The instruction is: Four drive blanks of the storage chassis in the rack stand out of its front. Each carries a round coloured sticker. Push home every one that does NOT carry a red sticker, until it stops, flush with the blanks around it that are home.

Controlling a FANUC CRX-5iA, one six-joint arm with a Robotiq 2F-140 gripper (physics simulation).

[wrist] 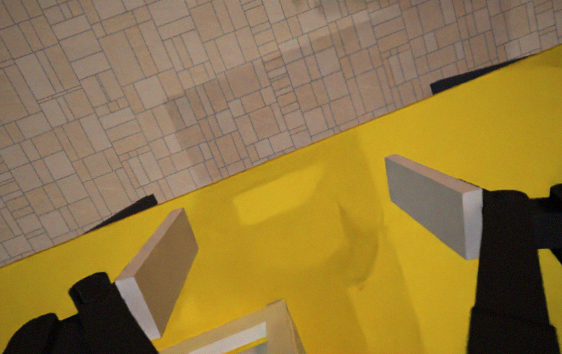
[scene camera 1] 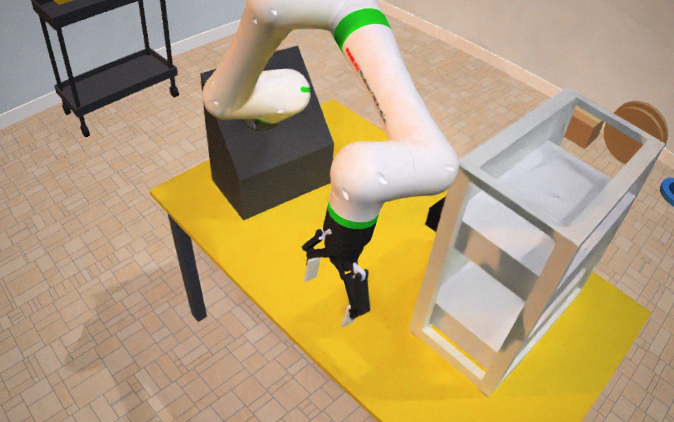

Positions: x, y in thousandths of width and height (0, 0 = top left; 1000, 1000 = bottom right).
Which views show the gripper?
The wrist view and scene camera 1: all of them.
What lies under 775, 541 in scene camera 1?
A rack.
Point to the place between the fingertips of the gripper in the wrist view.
515, 575
